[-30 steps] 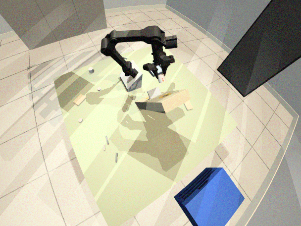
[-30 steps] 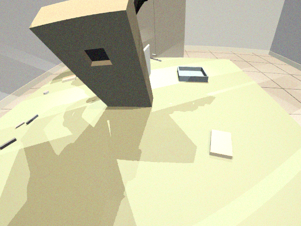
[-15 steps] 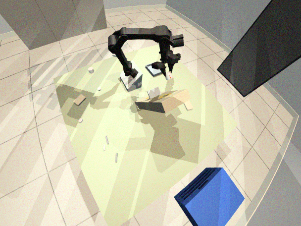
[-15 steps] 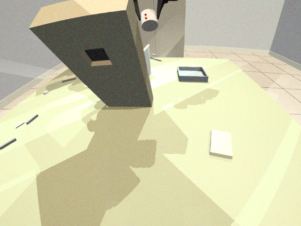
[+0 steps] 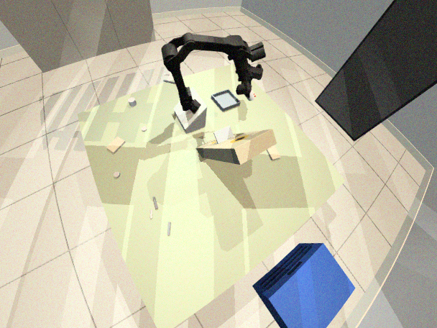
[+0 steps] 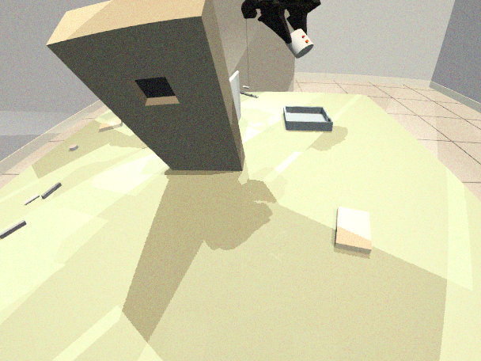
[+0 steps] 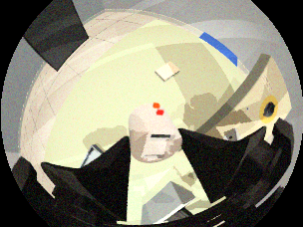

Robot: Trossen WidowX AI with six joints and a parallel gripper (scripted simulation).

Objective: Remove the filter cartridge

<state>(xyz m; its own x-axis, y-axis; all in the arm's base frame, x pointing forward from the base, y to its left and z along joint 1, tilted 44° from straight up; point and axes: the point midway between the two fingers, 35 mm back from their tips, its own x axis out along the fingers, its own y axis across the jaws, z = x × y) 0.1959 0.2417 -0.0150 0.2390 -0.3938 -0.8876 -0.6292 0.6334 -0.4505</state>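
My gripper tip is 27 cm above the blue-grey tray, 23 cm past it and 9 cm to the right of it. Round my gripper tip: round filter cartridge: right at my gripper tip.
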